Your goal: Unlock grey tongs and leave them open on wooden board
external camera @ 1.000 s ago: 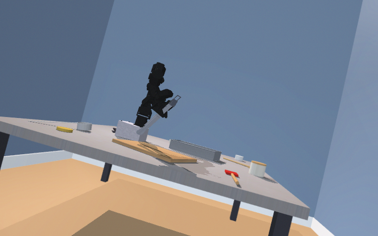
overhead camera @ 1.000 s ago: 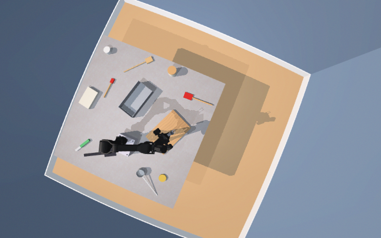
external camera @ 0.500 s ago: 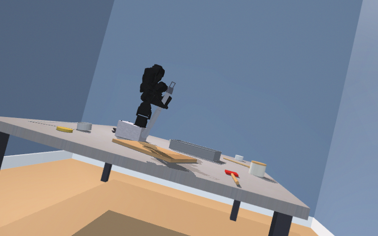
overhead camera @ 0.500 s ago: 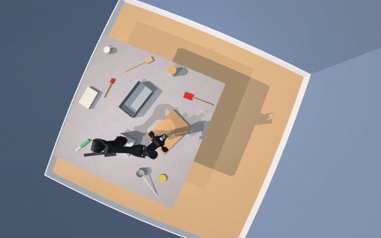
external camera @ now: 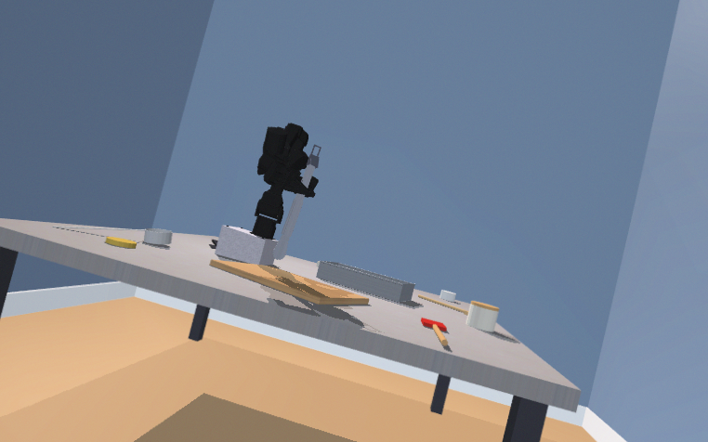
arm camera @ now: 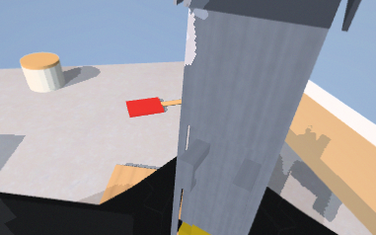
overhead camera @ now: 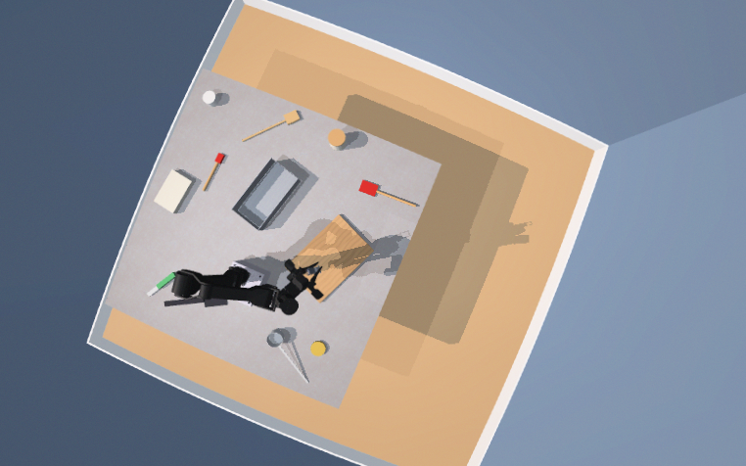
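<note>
My gripper tip is now 4 cm past the yellow lock piece, 1 cm to the right of it and 1 cm below it. Also, from my gripper tip: roasting tin (41 cm to the left, 22 cm below, 11 cm ahead); red-headed spatula (40 cm ahead, 24 cm below, 6 cm to the right); wooden board (24 cm below).
</note>
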